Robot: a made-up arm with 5 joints.
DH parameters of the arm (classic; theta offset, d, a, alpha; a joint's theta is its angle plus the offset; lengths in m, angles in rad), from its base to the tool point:
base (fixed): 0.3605 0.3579 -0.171 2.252
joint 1: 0 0.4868 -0.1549 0.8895
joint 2: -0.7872 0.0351 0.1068 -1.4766
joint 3: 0 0.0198 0.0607 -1.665
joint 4: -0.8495 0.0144 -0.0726 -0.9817
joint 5: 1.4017 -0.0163 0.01 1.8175
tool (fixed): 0.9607 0.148 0 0
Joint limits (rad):
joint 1: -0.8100..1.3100
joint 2: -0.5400..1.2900
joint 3: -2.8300..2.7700
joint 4: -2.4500..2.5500
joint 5: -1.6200..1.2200
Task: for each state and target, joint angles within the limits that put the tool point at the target. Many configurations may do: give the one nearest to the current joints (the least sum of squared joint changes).
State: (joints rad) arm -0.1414 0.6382 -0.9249 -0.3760 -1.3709
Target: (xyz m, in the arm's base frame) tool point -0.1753 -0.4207 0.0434
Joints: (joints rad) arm 0.6736 0.7147 0.0156 -0.2003 -1.4907
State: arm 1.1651 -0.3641 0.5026 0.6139 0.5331
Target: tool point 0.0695 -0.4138 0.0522
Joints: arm 0.9235 0.3539 0.2139 0.1960 0.3701
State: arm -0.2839 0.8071 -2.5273 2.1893 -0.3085
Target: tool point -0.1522 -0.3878 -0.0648
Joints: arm 0.1261 0.9046 -2.4409 2.5500 -0.1169
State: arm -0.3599 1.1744 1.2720 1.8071 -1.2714
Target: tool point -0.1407 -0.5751 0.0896
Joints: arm 0.2615 0.7007 1.4438 1.4390 -1.1669
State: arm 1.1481 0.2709 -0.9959 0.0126 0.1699
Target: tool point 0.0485 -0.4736 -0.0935
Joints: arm 1.2484 0.8421 -1.1066 0.2054 0.3494
